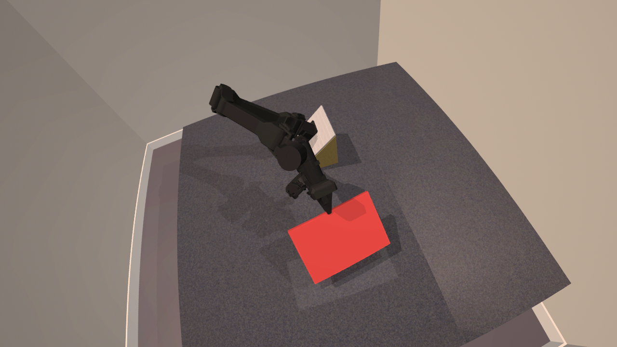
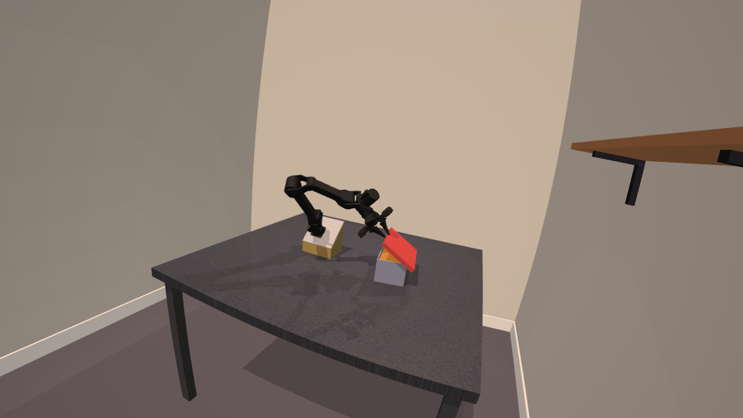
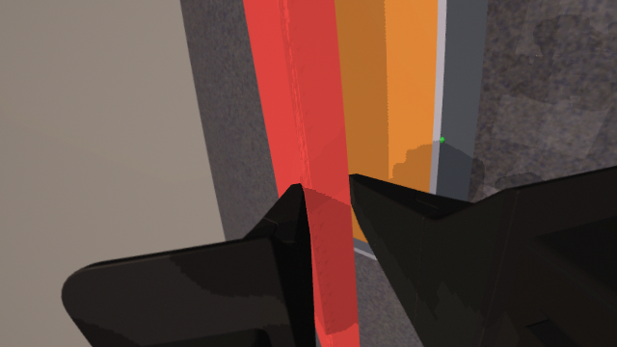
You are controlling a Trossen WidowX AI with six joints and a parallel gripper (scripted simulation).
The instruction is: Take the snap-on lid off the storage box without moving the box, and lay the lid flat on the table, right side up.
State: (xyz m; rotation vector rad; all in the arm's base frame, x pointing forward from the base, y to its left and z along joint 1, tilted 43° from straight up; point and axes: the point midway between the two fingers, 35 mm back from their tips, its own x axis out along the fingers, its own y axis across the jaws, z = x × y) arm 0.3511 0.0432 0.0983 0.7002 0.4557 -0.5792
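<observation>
Right now the red lid is 7 cm ahead of my gripper tip, 1 cm to the left of it and 4 cm below it. Round my gripper tip: storage box (4 cm ahead, 1 cm to the left, 13 cm below).
</observation>
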